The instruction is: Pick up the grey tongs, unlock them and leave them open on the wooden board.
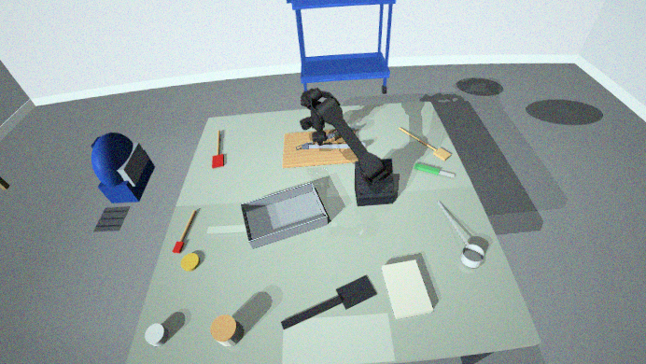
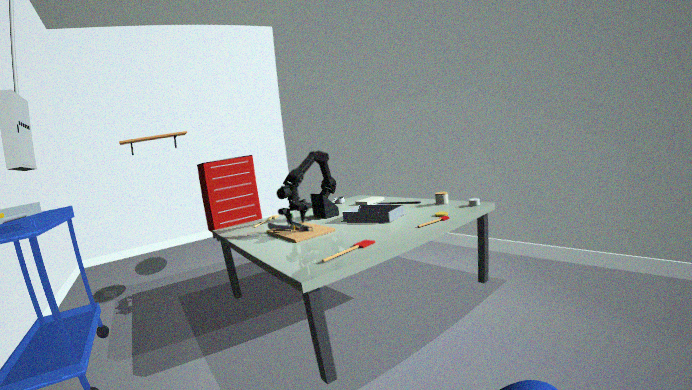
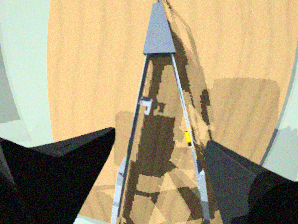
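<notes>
Now: the yellow lock piece 2 cm to the right of my gripper tip and 2 cm below it. The rest, counted from my gripper tip: wooden board: 4 cm below; then roasting tin: 14 cm ahead, 42 cm to the left, 2 cm below; then black spatula: 6 cm behind, 76 cm to the left, 4 cm below.
</notes>
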